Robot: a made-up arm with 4 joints.
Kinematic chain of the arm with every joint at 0, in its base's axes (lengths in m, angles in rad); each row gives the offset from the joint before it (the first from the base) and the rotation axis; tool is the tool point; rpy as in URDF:
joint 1: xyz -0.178 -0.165 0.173 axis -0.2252 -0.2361 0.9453
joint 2: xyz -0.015 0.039 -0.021 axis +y
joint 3: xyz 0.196 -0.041 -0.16 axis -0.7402 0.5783 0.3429
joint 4: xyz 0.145 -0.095 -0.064 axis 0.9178 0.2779 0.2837
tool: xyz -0.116 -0.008 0.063 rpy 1.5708 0 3.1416
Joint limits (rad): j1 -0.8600..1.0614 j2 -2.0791..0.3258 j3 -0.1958..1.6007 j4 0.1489..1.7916
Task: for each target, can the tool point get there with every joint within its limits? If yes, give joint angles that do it. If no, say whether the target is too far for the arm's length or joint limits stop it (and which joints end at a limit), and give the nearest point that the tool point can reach.
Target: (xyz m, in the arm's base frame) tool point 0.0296 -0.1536 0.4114
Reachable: yes | joints 0.3677 -1.1300 1.2191 0.4693
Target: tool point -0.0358 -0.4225 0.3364
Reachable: yes | joints -0.3626 -1.3588 0.0884 0.9189
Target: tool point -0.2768 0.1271 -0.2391
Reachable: no: joint limits stop it (at a limit: joint 1, joint 2, joint 3, joint 4) | nearest point 0.0490 -0.0055 -0.0155 | short by 0.417 m
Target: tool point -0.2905 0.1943 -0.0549
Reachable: no: joint limits stop it (at a limit: joint 1, joint 3, joint 4) | nearest point 0.0513 0.0345 0.0451 | short by 0.390 m
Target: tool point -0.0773 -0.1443 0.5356
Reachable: yes | joints 0.8550 -1.5064 1.2440 1.2938
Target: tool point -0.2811 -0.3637 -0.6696
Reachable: no: too far | nearest point -0.2565 -0.3298 -0.2372 | short by 0.434 m
